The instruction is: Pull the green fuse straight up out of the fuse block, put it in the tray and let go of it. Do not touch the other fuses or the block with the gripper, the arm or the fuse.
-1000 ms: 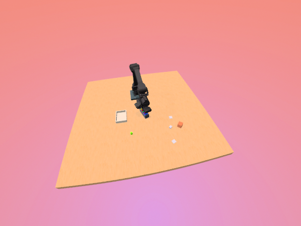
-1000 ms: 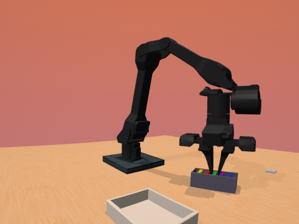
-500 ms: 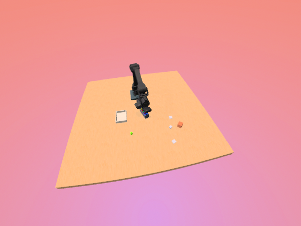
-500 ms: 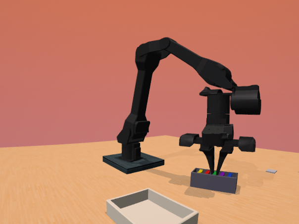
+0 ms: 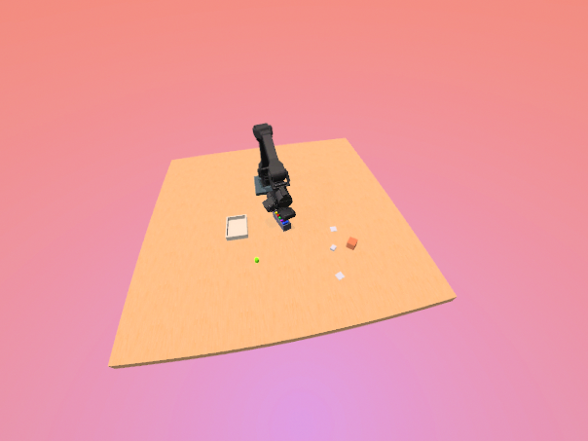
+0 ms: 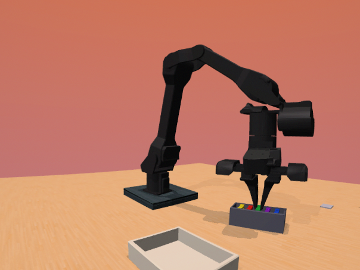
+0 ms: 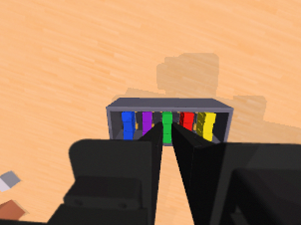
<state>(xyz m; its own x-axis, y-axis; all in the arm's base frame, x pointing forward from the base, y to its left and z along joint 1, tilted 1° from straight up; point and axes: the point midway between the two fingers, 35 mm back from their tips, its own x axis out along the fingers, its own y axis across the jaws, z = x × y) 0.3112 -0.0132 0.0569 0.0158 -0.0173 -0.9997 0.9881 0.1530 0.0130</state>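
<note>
The purple fuse lies 2 cm ahead of my gripper tip and 1 cm below it. The rest, counted from my gripper tip: blue fuse: 4 cm ahead, 1 cm to the left, 1 cm below; red fuse: 2 cm behind, 1 cm below; green fuse: 1 cm below.
</note>
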